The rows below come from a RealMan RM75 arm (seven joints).
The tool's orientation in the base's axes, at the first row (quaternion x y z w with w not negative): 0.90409 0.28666 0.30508 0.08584
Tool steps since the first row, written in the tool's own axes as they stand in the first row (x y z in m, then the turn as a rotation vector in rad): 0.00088 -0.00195 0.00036 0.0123 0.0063 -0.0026; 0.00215 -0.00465 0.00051 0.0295 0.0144 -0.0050; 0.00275 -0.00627 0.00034 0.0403 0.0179 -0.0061; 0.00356 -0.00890 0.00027 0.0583 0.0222 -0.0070; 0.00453 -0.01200 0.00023 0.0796 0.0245 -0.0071; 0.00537 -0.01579 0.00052 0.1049 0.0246 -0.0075; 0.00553 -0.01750 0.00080 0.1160 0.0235 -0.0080; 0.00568 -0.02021 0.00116 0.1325 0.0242 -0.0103; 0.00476 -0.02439 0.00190 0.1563 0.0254 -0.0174
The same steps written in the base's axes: -0.00012 0.00211 -0.00049 0.0094 0.0018 0.0103; -0.00046 0.00505 -0.00086 0.0229 0.0049 0.0236; -0.00093 0.00672 -0.00096 0.0309 0.0082 0.0310; -0.00167 0.00934 -0.00137 0.0440 0.0149 0.0422; -0.00251 0.01244 -0.00187 0.0589 0.0252 0.0538; -0.00356 0.01604 -0.00293 0.0751 0.0395 0.0668; -0.00408 0.01754 -0.00364 0.0815 0.0468 0.0724; -0.00503 0.01986 -0.00474 0.0911 0.0556 0.0828; -0.00713 0.02278 -0.00718 0.1029 0.0680 0.1008
